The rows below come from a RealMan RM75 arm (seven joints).
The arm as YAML. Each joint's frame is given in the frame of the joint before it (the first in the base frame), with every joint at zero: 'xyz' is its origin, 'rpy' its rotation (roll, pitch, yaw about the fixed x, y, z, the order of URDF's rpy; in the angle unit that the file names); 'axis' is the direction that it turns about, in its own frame. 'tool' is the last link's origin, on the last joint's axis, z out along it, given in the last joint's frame.
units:
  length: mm
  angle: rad
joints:
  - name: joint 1
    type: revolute
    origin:
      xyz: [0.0, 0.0, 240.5]
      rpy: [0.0, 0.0, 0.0]
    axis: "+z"
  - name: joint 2
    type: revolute
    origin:
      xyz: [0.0, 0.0, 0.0]
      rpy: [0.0, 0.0, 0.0]
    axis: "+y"
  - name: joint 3
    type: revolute
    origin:
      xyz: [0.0, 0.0, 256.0]
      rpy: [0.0, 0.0, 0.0]
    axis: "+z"
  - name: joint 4
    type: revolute
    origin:
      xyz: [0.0, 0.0, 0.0]
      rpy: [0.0, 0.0, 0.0]
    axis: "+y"
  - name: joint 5
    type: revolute
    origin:
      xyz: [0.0, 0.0, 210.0]
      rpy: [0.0, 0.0, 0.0]
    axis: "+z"
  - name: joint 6
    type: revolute
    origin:
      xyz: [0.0, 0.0, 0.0]
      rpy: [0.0, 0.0, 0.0]
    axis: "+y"
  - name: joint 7
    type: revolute
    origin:
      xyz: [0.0, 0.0, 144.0]
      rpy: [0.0, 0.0, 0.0]
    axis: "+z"
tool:
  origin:
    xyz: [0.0, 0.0, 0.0]
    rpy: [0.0, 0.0, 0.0]
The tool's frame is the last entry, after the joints.
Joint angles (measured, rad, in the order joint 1, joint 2, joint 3, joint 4, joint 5, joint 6, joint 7), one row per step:
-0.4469 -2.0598 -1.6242 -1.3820 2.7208 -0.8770 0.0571
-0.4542 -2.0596 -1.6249 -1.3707 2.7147 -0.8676 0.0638
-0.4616 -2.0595 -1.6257 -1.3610 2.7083 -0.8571 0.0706
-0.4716 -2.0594 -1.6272 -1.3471 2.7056 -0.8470 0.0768
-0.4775 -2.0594 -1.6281 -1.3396 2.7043 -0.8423 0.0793
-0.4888 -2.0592 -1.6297 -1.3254 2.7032 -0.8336 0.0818
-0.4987 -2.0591 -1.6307 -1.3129 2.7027 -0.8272 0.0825
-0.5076 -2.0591 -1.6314 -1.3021 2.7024 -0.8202 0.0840
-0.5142 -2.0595 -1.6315 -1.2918 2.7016 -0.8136 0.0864
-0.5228 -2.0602 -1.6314 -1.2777 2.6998 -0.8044 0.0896
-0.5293 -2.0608 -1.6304 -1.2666 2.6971 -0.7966 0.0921
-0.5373 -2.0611 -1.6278 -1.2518 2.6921 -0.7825 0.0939
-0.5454 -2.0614 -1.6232 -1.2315 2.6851 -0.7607 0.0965
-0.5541 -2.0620 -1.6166 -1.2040 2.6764 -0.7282 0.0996
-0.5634 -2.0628 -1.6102 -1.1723 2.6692 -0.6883 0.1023
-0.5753 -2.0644 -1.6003 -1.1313 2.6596 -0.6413 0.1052
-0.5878 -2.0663 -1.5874 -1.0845 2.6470 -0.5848 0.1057
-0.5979 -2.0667 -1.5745 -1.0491 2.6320 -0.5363 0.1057
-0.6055 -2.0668 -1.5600 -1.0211 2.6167 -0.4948 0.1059
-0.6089 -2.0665 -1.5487 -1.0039 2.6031 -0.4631 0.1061
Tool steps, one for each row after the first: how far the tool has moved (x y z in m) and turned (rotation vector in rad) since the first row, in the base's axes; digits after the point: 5 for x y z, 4 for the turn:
0.00091 0.00183 -0.00108 -0.0008 -0.0016 -0.0067
0.00244 0.00382 -0.00188 0.0000 -0.0039 -0.0156
0.00343 0.00626 -0.00287 0.0004 -0.0027 -0.0225
0.00410 0.00760 -0.00343 0.0003 -0.0023 -0.0257
0.00528 0.01017 -0.00438 0.0011 -0.0017 -0.0304
0.00622 0.01226 -0.00540 0.0010 -0.0014 -0.0331
0.00735 0.01424 -0.00623 0.0016 -0.0006 -0.0373
0.00781 0.01564 -0.00735 0.0012 0.0002 -0.0402
0.00838 0.01743 -0.00901 0.0003 0.0006 -0.0438
0.00897 0.01870 -0.01060 -0.0009 -0.0002 -0.0470
0.00991 0.02051 -0.01264 -0.0001 -0.0033 -0.0522
0.01025 0.02256 -0.01543 0.0022 -0.0076 -0.0584
0.00993 0.02509 -0.01902 0.0078 -0.0134 -0.0659
0.00906 0.02813 -0.02246 0.0183 -0.0186 -0.0742
0.00763 0.03120 -0.02767 0.0274 -0.0242 -0.0821
0.00581 0.03431 -0.03359 0.0402 -0.0332 -0.0899
0.00539 0.03684 -0.03790 0.0529 -0.0438 -0.0992
0.00548 0.03848 -0.04185 0.0626 -0.0534 -0.1088
0.00572 0.03945 -0.04417 0.0721 -0.0629 -0.1165

